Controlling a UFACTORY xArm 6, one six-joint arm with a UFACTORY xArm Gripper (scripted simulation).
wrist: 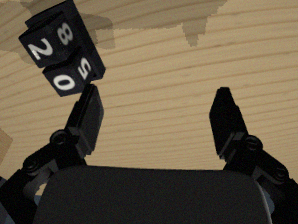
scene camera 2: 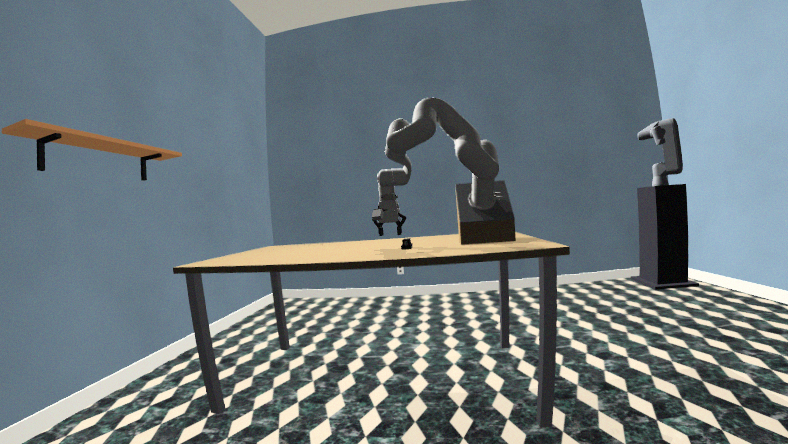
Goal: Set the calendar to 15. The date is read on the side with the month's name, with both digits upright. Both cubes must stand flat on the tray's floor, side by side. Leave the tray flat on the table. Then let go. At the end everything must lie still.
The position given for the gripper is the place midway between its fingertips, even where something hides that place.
Observation:
In view: the gripper (scene camera 2: 390,235) and a black cube (wrist: 51,40).
The gripper shows as well in the wrist view (wrist: 156,99).

